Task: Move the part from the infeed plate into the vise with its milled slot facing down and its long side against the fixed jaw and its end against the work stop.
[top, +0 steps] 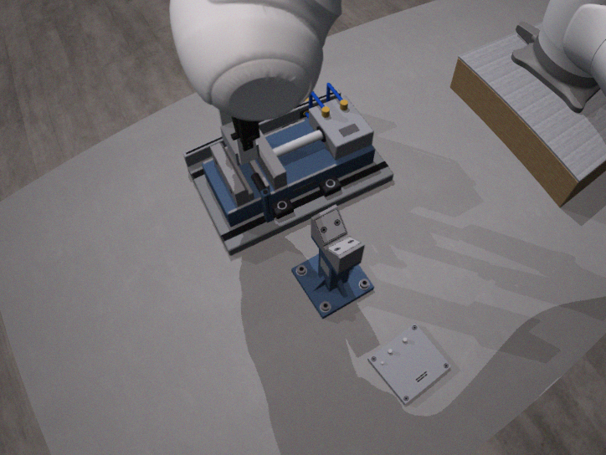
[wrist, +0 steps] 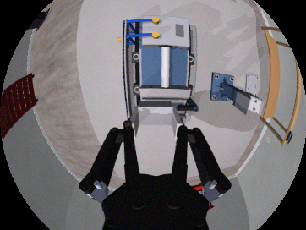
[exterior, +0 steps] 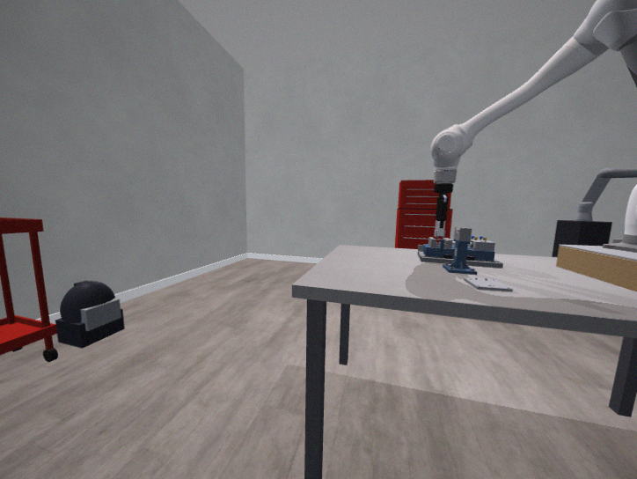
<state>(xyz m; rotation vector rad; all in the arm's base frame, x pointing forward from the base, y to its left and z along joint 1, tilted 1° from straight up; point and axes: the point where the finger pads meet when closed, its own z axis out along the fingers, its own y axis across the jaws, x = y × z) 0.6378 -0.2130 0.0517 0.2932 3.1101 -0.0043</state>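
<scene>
Now: the part 30 mm below my hand. From my hand the other things lie so: work stop 70 mm to the left, 50 mm below, 10 mm ahead; then moving jaw 60 mm below, 30 mm to the left, 30 mm behind; then fixed jaw 60 mm below, 30 mm ahead, 10 mm to the left.
</scene>
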